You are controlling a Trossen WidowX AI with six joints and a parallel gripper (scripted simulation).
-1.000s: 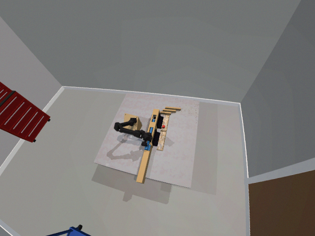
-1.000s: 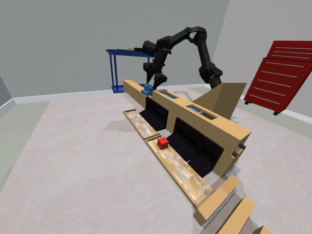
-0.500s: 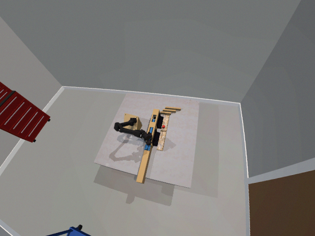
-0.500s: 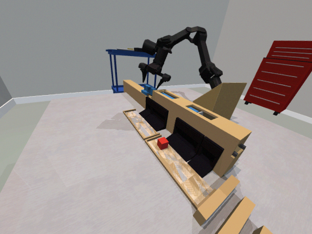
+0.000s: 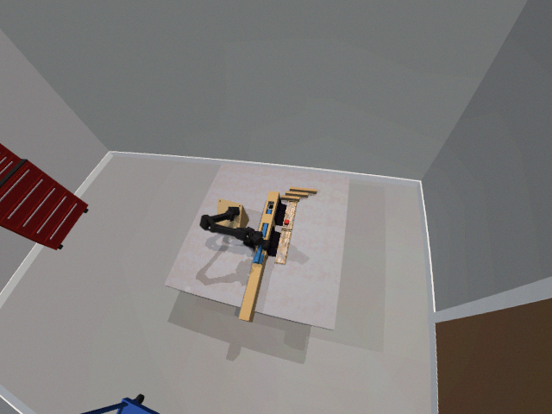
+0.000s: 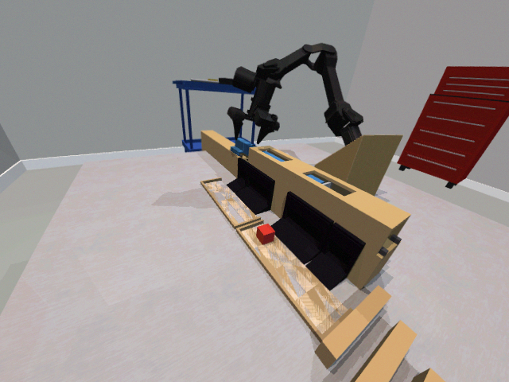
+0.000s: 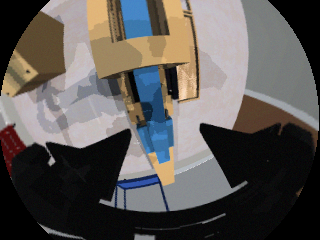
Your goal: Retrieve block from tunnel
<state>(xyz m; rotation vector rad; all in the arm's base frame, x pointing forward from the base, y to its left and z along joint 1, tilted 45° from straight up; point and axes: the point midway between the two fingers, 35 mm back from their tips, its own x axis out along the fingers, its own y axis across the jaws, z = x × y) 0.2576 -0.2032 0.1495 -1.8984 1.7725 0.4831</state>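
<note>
Now: gripper tip 80 mm above the tan covered tunnel, 50 mm to the right of it and 20 mm short of it.
</note>
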